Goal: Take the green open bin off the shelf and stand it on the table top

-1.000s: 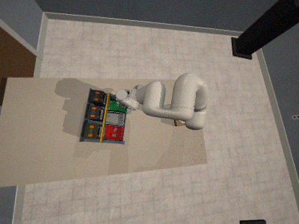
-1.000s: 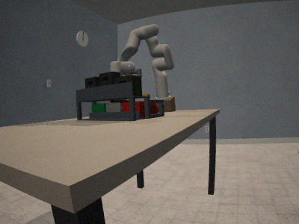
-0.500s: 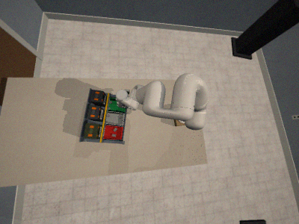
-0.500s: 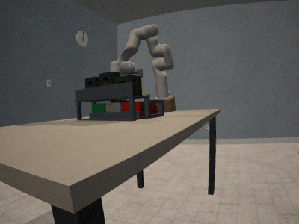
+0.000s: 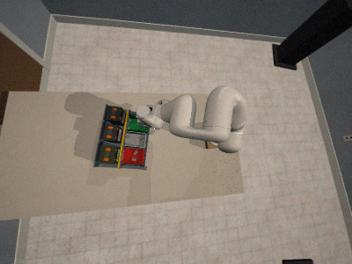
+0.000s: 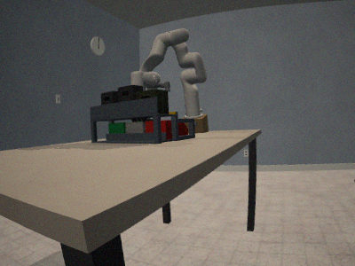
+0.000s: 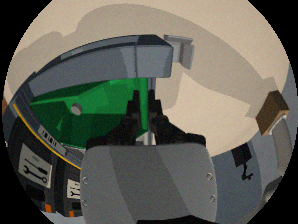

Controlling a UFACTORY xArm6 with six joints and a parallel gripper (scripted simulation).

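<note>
Now: hand 8 cm short of the green open bin and 1 cm above it. From my hand the other things lie so: yellow strip 13 cm ahead, 11 cm to the left, 5 cm above; red bin 22 cm to the left, 8 cm ahead, 1 cm below; grey bin 11 cm to the left, 8 cm ahead, 1 cm below.
</note>
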